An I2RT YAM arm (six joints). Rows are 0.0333 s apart.
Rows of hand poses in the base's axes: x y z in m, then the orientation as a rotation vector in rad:
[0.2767, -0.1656, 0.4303, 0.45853, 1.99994, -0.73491]
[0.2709, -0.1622, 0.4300, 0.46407, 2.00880, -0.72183]
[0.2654, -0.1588, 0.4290, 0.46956, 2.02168, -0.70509]
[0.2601, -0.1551, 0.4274, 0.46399, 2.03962, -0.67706]
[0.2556, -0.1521, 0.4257, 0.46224, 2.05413, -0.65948]
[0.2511, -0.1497, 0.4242, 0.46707, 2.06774, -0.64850]
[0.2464, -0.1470, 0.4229, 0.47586, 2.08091, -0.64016]
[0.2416, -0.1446, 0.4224, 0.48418, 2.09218, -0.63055]
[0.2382, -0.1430, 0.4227, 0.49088, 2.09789, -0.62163]
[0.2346, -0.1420, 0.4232, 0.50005, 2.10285, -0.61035]
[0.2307, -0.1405, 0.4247, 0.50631, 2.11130, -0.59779]
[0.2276, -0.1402, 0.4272, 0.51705, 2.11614, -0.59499]
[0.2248, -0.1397, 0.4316, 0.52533, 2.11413, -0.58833]
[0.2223, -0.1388, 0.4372, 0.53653, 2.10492, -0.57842]
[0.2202, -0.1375, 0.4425, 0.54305, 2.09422, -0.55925]
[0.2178, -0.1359, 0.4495, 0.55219, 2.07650, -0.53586]
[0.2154, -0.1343, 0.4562, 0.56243, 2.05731, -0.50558]
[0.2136, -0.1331, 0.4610, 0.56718, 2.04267, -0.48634]
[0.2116, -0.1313, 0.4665, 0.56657, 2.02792, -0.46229]
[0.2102, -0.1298, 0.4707, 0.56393, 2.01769, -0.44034]
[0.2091, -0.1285, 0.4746, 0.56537, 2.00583, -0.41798]
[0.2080, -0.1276, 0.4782, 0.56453, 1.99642, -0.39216]
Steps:
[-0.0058, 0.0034, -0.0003, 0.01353, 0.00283, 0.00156]
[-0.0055, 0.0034, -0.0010, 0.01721, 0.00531, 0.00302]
[-0.0053, 0.0037, -0.0016, 0.02162, 0.00743, 0.01552]
[-0.0045, 0.0030, -0.0017, 0.01537, 0.00761, 0.00832]
[-0.0045, 0.0024, -0.0015, 0.01345, 0.00844, 0.00082]
[-0.0047, 0.0027, -0.0013, 0.01313, 0.00863, -0.00311]
[-0.0048, 0.0024, -0.0005, 0.01308, 0.00657, -0.00224]
[-0.0034, 0.0016, 0.0003, 0.01014, 0.00186, -0.00129]
[-0.0036, 0.0010, 0.0005, 0.01233, 0.00028, -0.00213]
[-0.0039, 0.0015, 0.0015, 0.01319, 0.00332, 0.00043]
[-0.0031, 0.0003, 0.0025, 0.00744, 0.00298, -0.00661]
[-0.0028, 0.0005, 0.0044, 0.00671, -0.00443, -0.00337]
[-0.0025, 0.0009, 0.0056, 0.00753, -0.01221, -0.00429]
[-0.0021, 0.0013, 0.0053, 0.01122, -0.01639, 0.00262]
[-0.0024, 0.0016, 0.0070, 0.01277, -0.02424, 0.00218]
[-0.0024, 0.0016, 0.0067, 0.01737, -0.02773, 0.00402]
[-0.0018, 0.0012, 0.0048, 0.00968, -0.01977, 0.00366]
[-0.0020, 0.0018, 0.0055, 0.01061, -0.02128, 0.00944]
[-0.0014, 0.0015, 0.0042, 0.00990, -0.01633, 0.01033]
[-0.0011, 0.0013, 0.0039, 0.01157, -0.01787, 0.00749]
[-0.0011, 0.0009, 0.0036, 0.01364, -0.01654, 0.01078]

